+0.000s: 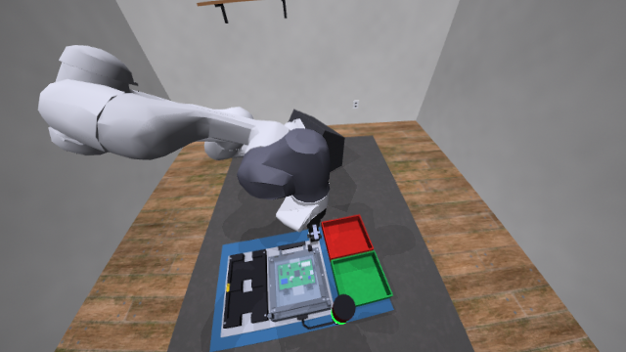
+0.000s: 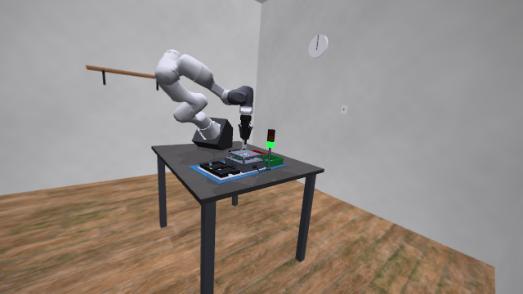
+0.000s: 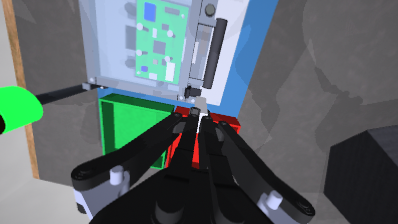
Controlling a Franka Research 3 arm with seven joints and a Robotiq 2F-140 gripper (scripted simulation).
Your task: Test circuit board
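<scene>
The latch hook is 4 cm below my hand, 2 cm to the right of it and 1 cm ahead of it. Round my hand: green circuit board (8 cm to the right, 7 cm ahead, 6 cm below); clear lid (8 cm to the right, 7 cm ahead, 4 cm below); dark plate (8 cm to the right, 8 cm ahead, 6 cm below).
</scene>
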